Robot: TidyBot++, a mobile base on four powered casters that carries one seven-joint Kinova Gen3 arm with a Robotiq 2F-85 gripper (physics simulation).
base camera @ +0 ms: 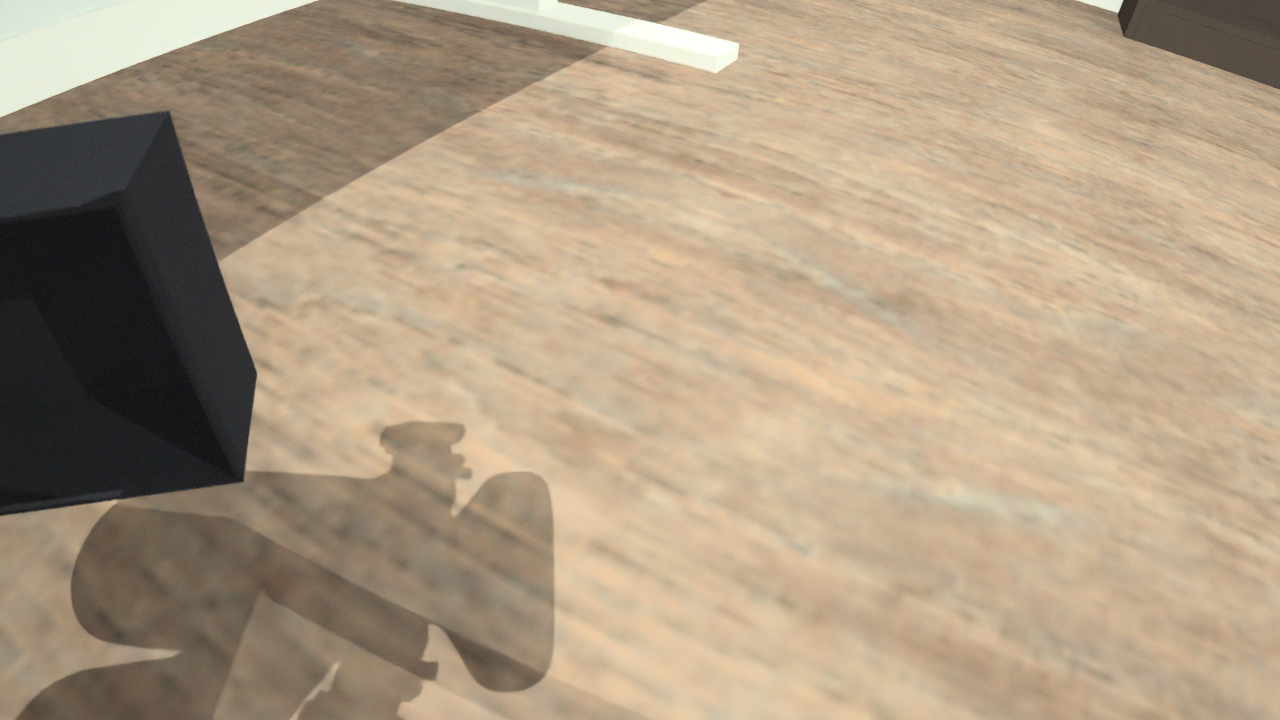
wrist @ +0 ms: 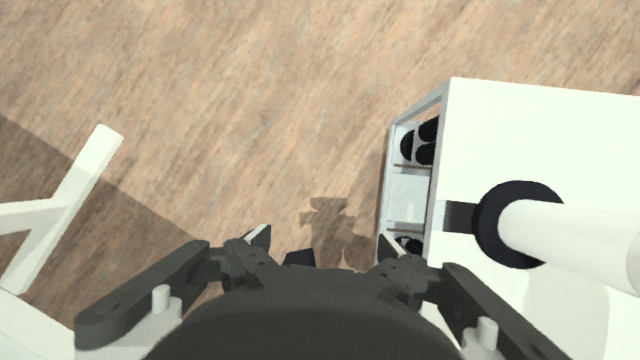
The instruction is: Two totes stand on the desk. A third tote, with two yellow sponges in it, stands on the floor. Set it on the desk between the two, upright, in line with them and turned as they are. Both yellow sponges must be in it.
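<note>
A black open tote (base camera: 192, 295) stands on the floor at the left edge of the base camera view, partly cut off. Its visible inside is dark, and no yellow sponge shows in the part in view. A small dark corner (wrist: 300, 257), seemingly of the same tote, shows past the gripper in the wrist view. My gripper (wrist: 323, 240) is open and empty, with wood floor and that dark corner seen between and beyond its fingers. The gripper is apart from the tote. The two totes on the desk do not show in either view.
A white foot bar (base camera: 662, 40) (wrist: 75, 185) rests on the floor. A pale surface (wrist: 30, 325) shows at the lower left of the wrist view. My white mobile base (wrist: 540, 135) is at the right there. A dark brown object (base camera: 1208, 40) stands at the base view's top right.
</note>
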